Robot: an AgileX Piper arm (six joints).
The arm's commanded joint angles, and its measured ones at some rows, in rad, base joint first. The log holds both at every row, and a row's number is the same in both.
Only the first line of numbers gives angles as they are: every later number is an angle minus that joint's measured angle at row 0.
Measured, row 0:
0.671, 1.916, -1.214, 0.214, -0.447, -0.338
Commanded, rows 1 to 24:
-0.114, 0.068, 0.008, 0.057, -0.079, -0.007
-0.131, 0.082, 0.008, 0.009, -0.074, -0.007
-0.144, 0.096, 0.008, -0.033, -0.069, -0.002
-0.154, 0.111, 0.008, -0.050, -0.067, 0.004
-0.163, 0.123, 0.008, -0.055, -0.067, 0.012
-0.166, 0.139, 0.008, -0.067, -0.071, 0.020
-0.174, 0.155, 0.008, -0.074, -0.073, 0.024
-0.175, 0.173, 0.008, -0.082, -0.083, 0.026
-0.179, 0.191, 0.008, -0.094, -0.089, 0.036
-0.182, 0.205, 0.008, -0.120, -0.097, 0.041
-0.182, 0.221, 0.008, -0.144, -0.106, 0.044
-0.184, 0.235, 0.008, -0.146, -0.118, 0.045
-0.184, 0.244, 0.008, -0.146, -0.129, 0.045
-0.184, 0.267, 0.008, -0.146, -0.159, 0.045
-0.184, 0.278, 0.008, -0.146, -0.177, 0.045
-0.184, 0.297, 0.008, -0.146, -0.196, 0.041
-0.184, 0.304, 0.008, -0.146, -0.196, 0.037
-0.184, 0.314, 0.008, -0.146, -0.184, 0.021
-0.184, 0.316, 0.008, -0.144, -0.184, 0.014
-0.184, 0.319, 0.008, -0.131, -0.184, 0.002
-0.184, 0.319, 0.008, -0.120, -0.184, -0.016
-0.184, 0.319, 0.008, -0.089, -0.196, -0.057
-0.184, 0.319, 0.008, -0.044, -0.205, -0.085
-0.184, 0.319, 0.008, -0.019, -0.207, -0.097
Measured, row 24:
-0.176, 0.319, 0.008, -0.097, -0.173, -0.041
